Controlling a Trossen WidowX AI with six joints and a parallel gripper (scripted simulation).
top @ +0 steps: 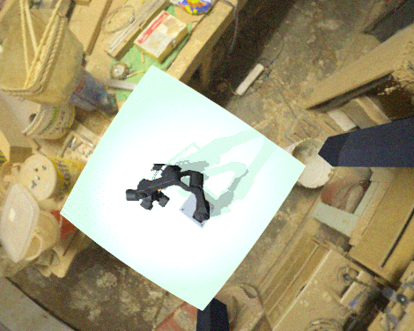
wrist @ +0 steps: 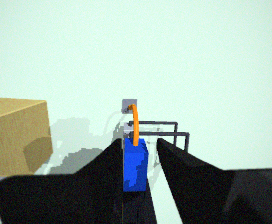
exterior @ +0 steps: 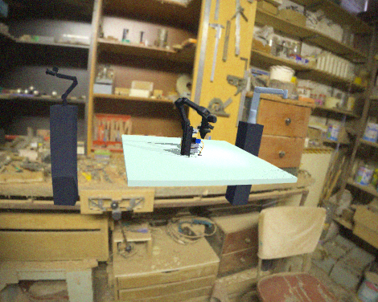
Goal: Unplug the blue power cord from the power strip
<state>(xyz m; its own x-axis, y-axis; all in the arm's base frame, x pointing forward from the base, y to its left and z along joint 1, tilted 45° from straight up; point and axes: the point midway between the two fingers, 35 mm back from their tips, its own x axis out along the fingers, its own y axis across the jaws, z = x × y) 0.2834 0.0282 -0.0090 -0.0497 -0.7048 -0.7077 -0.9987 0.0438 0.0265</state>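
My gripper tip is now 60 mm to the left of the blue plug and 10 mm above it.
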